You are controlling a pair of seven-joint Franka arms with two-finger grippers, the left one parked.
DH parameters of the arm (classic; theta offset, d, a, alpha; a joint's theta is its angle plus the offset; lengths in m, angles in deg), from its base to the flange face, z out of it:
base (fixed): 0 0 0 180
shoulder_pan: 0 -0.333 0 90
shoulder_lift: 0 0 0 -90
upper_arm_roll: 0 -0.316 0.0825 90
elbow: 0 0 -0.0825 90
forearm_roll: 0 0.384 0 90
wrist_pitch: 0 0 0.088 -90
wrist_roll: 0 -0.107 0 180
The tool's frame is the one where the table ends.
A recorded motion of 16 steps. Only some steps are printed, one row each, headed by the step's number.
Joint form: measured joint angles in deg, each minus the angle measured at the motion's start. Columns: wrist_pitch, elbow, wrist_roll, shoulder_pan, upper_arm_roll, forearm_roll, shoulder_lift.
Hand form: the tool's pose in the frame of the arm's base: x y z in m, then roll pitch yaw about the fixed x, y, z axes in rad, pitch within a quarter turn. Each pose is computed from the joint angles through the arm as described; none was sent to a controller.
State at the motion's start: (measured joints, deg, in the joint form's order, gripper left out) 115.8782 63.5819 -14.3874 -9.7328 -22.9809 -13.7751 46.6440
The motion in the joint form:
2: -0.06 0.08 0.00 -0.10 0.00 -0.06 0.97
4: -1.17 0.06 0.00 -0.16 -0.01 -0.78 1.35
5: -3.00 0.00 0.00 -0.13 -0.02 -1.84 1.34
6: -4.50 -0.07 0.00 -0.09 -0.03 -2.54 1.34
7: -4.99 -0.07 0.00 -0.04 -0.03 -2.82 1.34
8: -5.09 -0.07 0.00 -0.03 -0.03 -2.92 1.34
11: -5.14 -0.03 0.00 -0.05 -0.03 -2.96 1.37
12: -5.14 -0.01 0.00 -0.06 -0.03 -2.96 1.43
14: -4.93 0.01 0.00 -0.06 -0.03 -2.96 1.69
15: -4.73 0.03 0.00 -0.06 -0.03 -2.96 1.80
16: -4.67 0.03 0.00 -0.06 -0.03 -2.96 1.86
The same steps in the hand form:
2: 0.7050 0.3184 0.3514 -3.0462 -0.1140 0.2670
4: 0.7035 0.3177 0.3447 -3.0619 -0.0924 0.2747
5: 0.7017 0.3149 0.3422 -3.0867 -0.0674 0.2833
6: 0.7002 0.3124 0.3402 -3.1041 -0.0462 0.2880
7: 0.6999 0.3111 0.3394 -3.1108 -0.0392 0.2891
8: 0.6998 0.3108 0.3393 -3.1128 -0.0379 0.2896
11: 0.6995 0.3110 0.3385 -3.1137 -0.0360 0.2904
12: 0.6994 0.3111 0.3375 -3.1136 -0.0347 0.2907
14: 0.6997 0.3113 0.3343 -3.1122 -0.0334 0.2907
15: 0.6999 0.3115 0.3331 -3.1112 -0.0345 0.2906
16: 0.7000 0.3116 0.3324 -3.1108 -0.0345 0.2906

